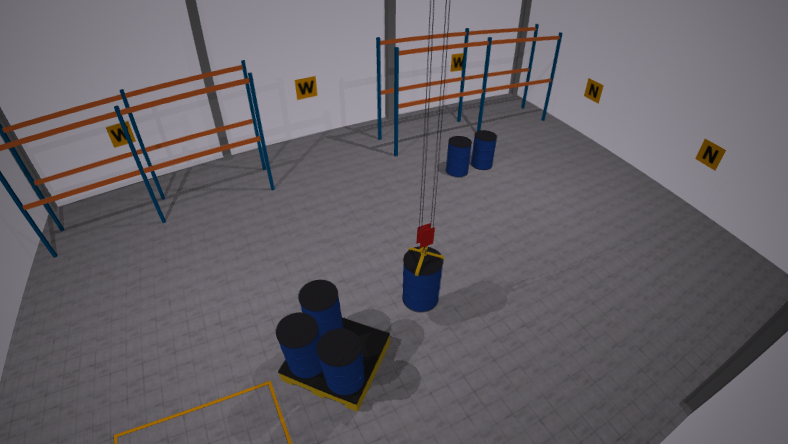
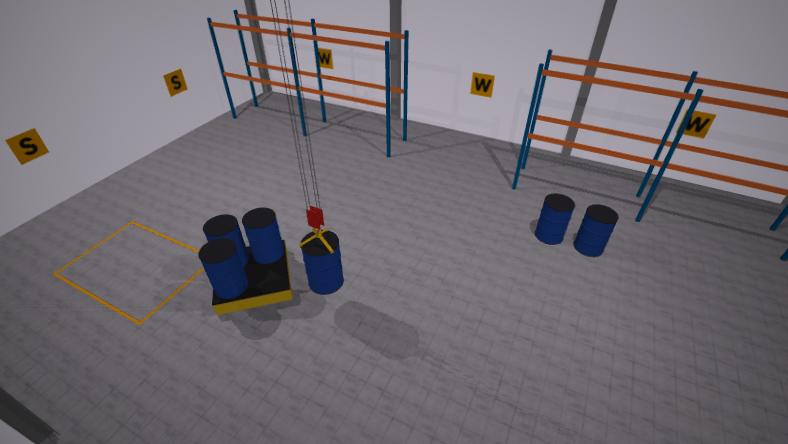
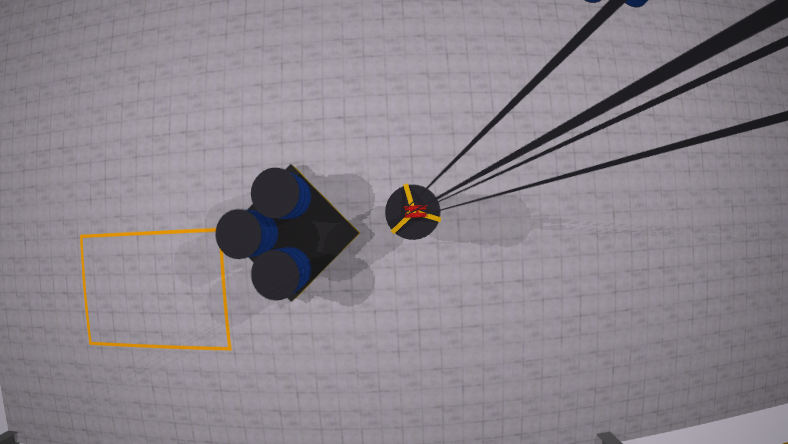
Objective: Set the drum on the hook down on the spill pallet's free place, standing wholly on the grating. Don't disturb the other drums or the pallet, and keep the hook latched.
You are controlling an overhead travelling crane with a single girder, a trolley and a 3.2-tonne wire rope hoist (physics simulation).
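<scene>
The blue drum (image 1: 421, 289) (image 2: 323, 270) (image 3: 395, 205) with a black lid hangs upright off the floor, its shadow apart from it. My hook with the yellow three-armed lifter (image 1: 423, 252) (image 2: 317, 233) (image 3: 414, 211) under the red block is shut on it; the latch is too small to make out. The spill pallet (image 1: 376, 368) (image 2: 259, 301) (image 3: 330, 220), black grating with yellow sides, lies beside the hanging drum, apart from it. Three drums stand on it: one (image 1: 319, 297) (image 3: 274, 193), another (image 1: 297, 333) (image 3: 238, 233) and a third (image 1: 340, 350) (image 3: 275, 274). Its free corner faces the hanging drum.
Two more blue drums (image 1: 458, 157) (image 1: 484, 150) (image 2: 554, 220) (image 2: 595, 231) stand on the floor near a rack (image 1: 395, 110) (image 2: 529, 132). Another rack (image 1: 259, 137) (image 2: 388, 110) stands along the W wall. A yellow floor outline (image 1: 193, 407) (image 2: 99, 299) (image 3: 159, 346) lies beyond the pallet's drums.
</scene>
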